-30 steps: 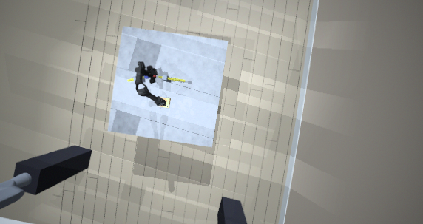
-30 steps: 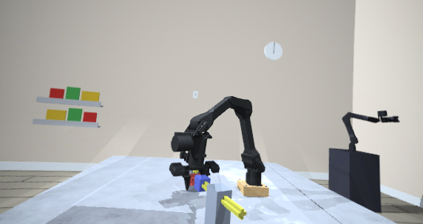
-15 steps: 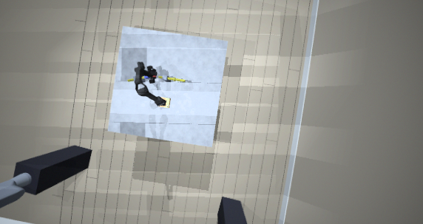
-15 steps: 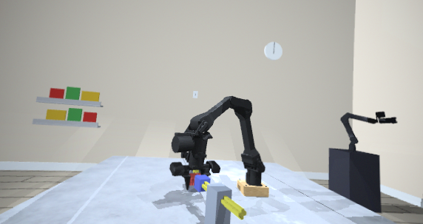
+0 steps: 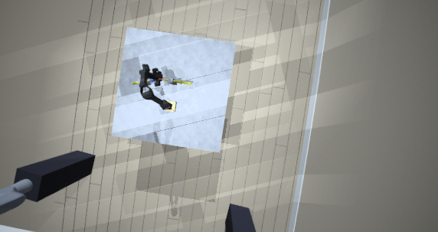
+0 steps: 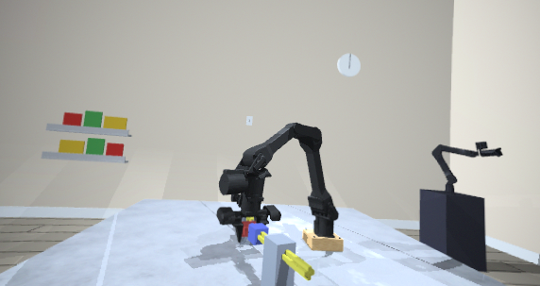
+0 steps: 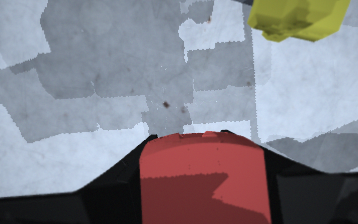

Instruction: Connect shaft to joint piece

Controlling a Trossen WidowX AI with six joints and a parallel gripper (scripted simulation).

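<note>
Right now the red joint piece is 10 mm to the left of my gripper tip and 40 mm above it.
</note>
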